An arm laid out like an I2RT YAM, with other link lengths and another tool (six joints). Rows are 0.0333 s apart.
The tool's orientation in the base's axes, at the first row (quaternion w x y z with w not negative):
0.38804 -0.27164 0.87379 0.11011
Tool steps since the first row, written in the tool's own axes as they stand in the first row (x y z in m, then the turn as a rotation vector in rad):
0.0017 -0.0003 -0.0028 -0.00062 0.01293 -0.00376
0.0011 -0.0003 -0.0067 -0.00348 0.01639 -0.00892
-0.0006 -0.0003 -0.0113 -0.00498 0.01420 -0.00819
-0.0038 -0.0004 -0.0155 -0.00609 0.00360 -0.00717
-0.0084 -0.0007 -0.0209 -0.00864 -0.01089 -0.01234
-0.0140 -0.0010 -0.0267 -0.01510 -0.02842 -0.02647
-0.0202 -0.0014 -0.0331 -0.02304 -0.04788 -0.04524
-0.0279 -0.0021 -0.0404 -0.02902 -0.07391 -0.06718
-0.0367 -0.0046 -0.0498 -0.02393 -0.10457 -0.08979
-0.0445 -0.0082 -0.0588 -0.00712 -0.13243 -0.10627
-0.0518 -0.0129 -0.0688 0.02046 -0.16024 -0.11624
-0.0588 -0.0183 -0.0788 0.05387 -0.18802 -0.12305
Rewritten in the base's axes. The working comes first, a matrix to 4 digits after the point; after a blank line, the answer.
The tool's axes in the first row as the columns of a matrix, in the base's axes (used below as rounded here):
-0.5513 -0.5602 0.6183
-0.3893 0.8282 0.4032
-0.7380 -0.0184 -0.6746

-0.0025 -0.0020 0.0006 -0.00923 0.00943 0.00276
-0.0046 -0.0034 0.0037 -0.01278 0.01133 0.00828
-0.0065 -0.0046 0.0081 -0.01027 0.01040 0.00894
-0.0073 -0.0051 0.0133 -0.00309 0.00246 0.00927
-0.0079 -0.0057 0.0203 0.00323 -0.01063 0.01490
-0.0082 -0.0061 0.0284 0.00788 -0.02833 0.02952
-0.0085 -0.0066 0.0373 0.01155 -0.04893 0.04840
-0.0084 -0.0072 0.0479 0.01587 -0.07700 0.06810
-0.0080 -0.0096 0.0608 0.01626 -0.11349 0.08016
-0.0072 -0.0132 0.0727 0.01241 -0.14975 0.07938
-0.0068 -0.0183 0.0849 0.00662 -0.18754 0.06626
-0.0061 -0.0240 0.0969 -0.00045 -0.22630 0.04671

